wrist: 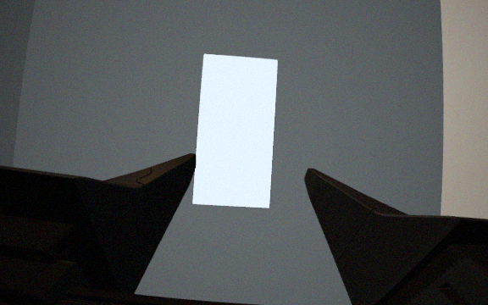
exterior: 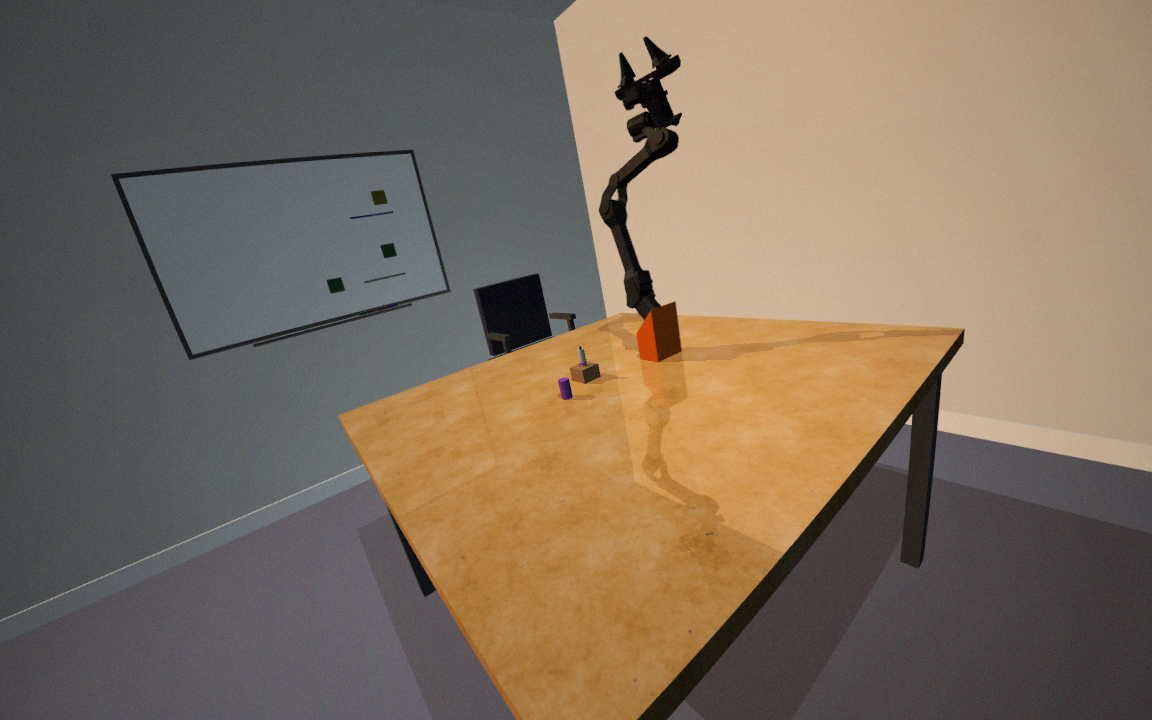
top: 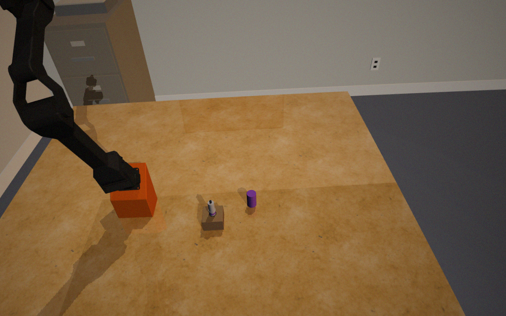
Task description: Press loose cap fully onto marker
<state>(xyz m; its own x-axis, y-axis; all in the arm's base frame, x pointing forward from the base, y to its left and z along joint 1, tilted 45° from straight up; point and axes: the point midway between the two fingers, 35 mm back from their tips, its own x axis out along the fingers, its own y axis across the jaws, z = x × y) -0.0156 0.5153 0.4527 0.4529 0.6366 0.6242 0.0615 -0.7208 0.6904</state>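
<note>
My gripper tip is 380 mm short of the purple cap, 60 mm to the left of it and 810 mm above it. From my gripper tip the other things lie so: holder block: 260 mm ahead, 120 mm to the right, 820 mm below.
</note>
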